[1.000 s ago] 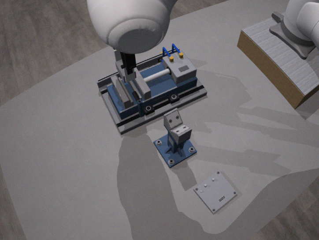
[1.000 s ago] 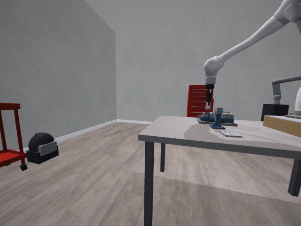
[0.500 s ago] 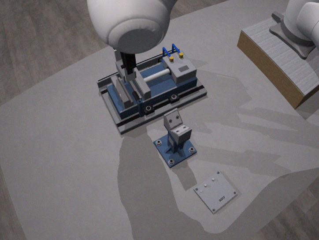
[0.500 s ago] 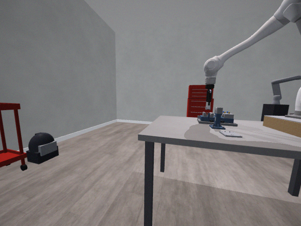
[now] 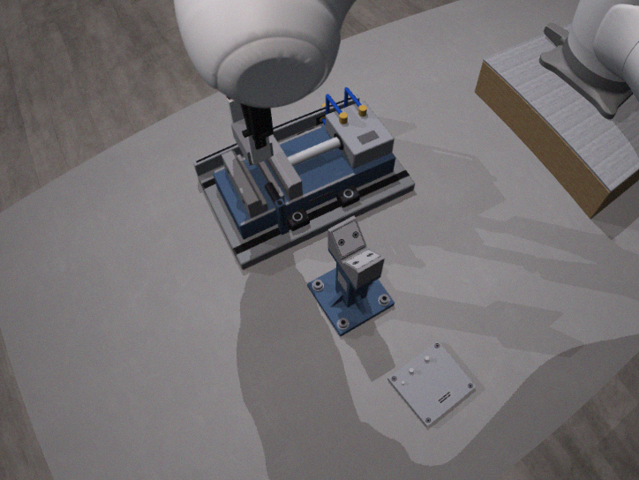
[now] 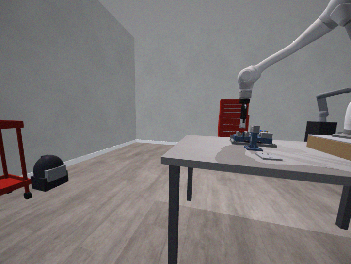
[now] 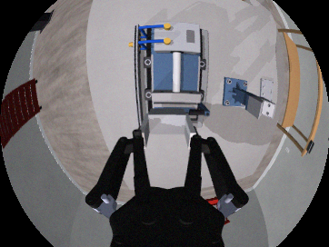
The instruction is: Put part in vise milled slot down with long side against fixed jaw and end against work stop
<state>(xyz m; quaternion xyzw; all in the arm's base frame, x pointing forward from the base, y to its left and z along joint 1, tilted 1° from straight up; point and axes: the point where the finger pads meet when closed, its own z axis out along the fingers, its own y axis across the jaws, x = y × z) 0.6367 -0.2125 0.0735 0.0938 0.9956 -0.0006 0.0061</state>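
Right now my hand is 30 mm above the part. The rest, counted from my hand: work stop: 70 mm below, 60 mm to the left, 10 mm ahead; then moving jaw: 80 mm below, 30 mm to the left, 30 mm behind; then fixed jaw: 80 mm below, 30 mm ahead, 10 mm to the left.
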